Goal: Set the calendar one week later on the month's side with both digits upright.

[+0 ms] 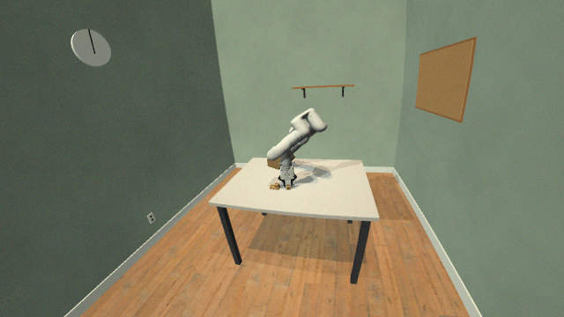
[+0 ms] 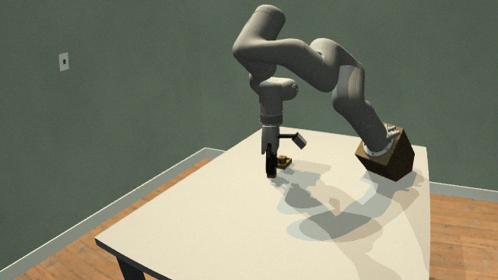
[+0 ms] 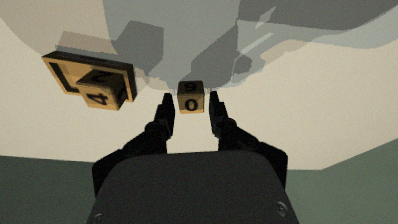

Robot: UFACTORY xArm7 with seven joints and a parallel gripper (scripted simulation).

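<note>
The digit cube lies 3 cm below my hand. The rest, counted from my hand: wooden calendar tray: 11 cm to the right, 3 cm below.
</note>
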